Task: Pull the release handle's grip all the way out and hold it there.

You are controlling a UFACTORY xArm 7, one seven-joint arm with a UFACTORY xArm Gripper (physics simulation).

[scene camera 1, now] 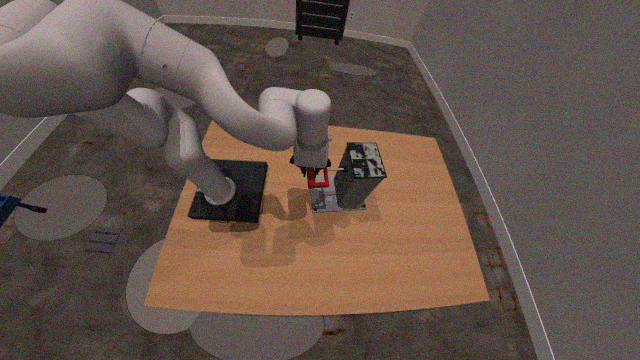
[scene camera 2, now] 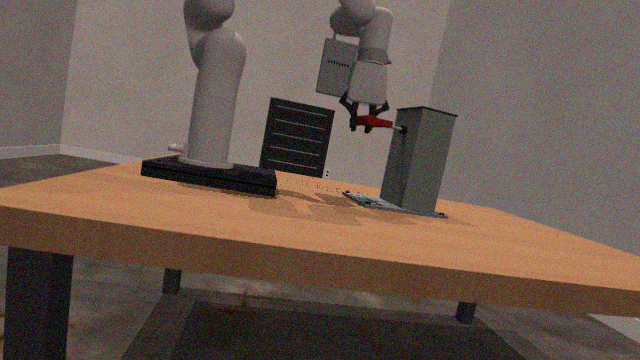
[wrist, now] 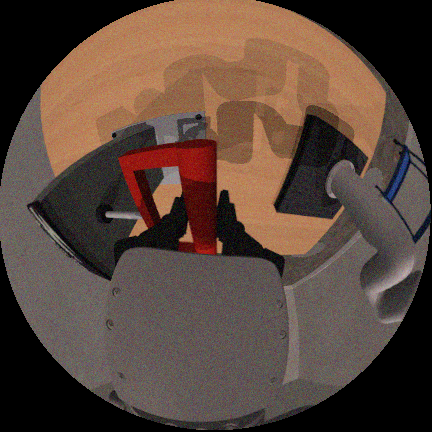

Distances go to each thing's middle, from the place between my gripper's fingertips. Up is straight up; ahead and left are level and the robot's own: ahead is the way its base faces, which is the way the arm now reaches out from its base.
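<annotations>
My hand, relative to the grey base plate [scene camera 1: 324,199]: 170 mm above it, 130 mm short of it, 10 mm to the right of it.
</annotations>
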